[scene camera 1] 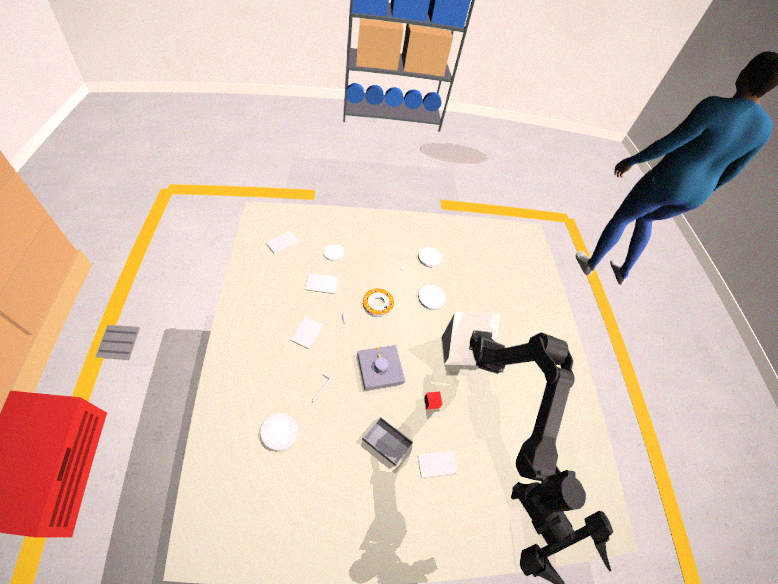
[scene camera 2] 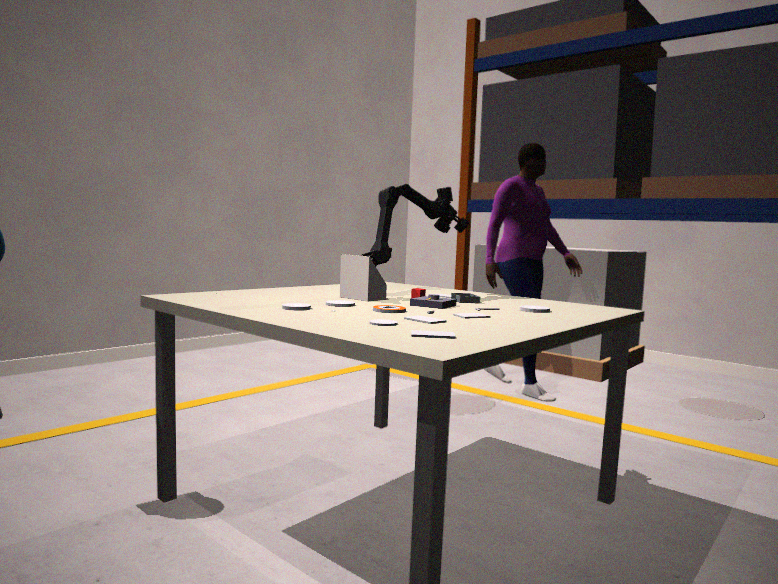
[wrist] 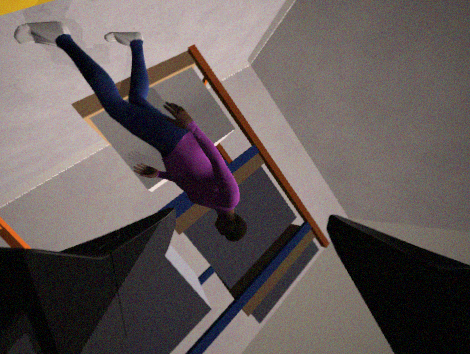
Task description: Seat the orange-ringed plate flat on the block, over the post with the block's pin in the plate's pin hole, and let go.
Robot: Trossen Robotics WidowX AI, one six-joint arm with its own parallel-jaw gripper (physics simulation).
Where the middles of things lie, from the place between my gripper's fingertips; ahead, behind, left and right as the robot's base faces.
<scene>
The grey tray (scene camera 1: 383, 437) is 36 cm ahead of my hand, 33 cm to the right of it and 32 cm below it. Also, from my hand: grey block (scene camera 1: 377, 372) (56 cm to the right, 39 cm ahead, 32 cm below).
</scene>
